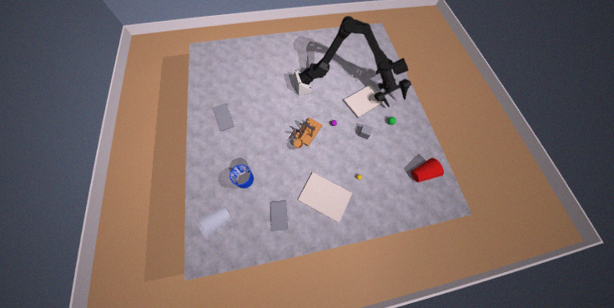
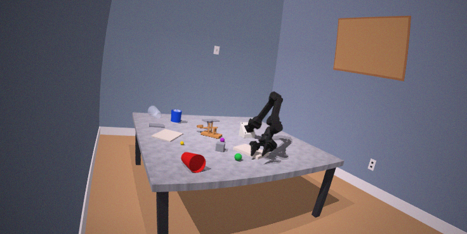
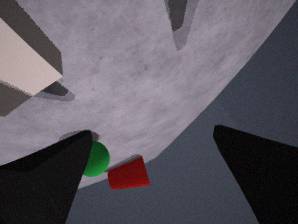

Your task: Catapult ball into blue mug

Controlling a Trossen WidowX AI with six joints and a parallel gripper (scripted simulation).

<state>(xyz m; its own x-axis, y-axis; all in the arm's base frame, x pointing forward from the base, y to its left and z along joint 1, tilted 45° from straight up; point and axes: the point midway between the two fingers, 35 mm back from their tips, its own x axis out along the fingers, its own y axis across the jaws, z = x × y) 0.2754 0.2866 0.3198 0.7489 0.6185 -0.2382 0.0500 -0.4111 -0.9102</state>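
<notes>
Now: gripper tip 8 cm short of the green ball, 7 cm to the left of it and 2 cm above it. Round my gripper tip: grey cube: 9 cm ahead, 24 cm to the right, 2 cm below; then purple ball: 1 cm behind, 37 cm to the right, 3 cm below; then yellow ball: 29 cm ahead, 37 cm to the right, 3 cm below.
</notes>
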